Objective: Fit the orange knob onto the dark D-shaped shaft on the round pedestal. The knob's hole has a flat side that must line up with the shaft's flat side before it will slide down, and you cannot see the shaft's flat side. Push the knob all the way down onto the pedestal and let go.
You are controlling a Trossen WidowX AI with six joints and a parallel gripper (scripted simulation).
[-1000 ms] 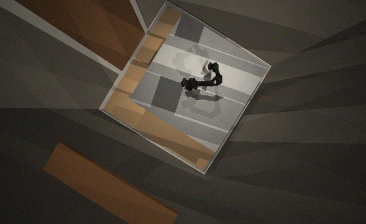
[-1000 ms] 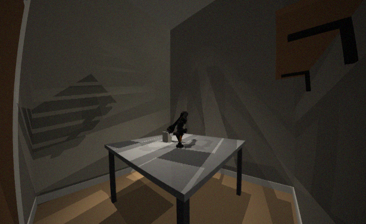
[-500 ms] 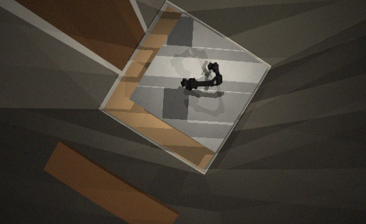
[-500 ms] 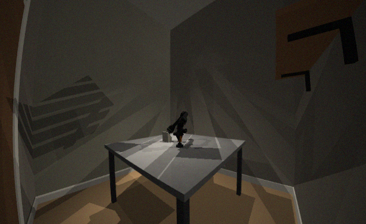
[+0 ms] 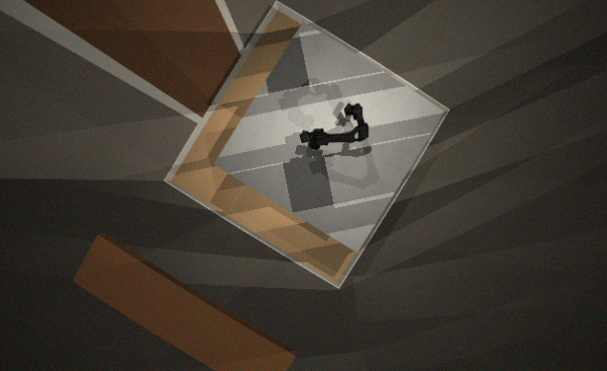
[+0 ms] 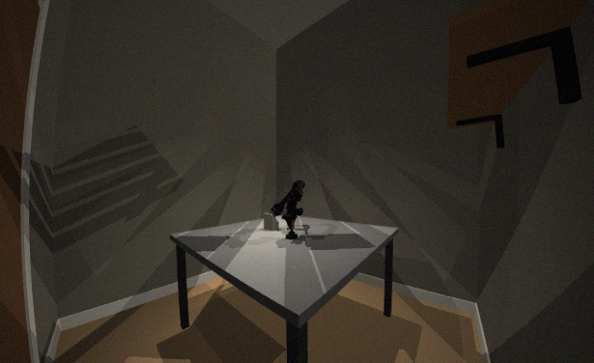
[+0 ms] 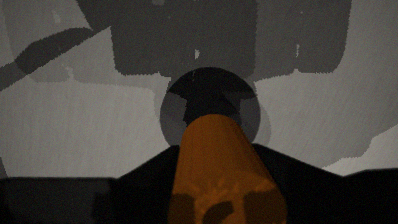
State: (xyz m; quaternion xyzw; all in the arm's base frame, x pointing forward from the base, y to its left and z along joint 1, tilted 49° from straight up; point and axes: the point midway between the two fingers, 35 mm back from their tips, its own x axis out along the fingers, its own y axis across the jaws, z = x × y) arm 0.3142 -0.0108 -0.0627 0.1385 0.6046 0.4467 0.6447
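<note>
Right now my gripper tip is 2 cm below the orange knob. Also, from my gripper tip: dark round pedestal: 4 cm below.
</note>
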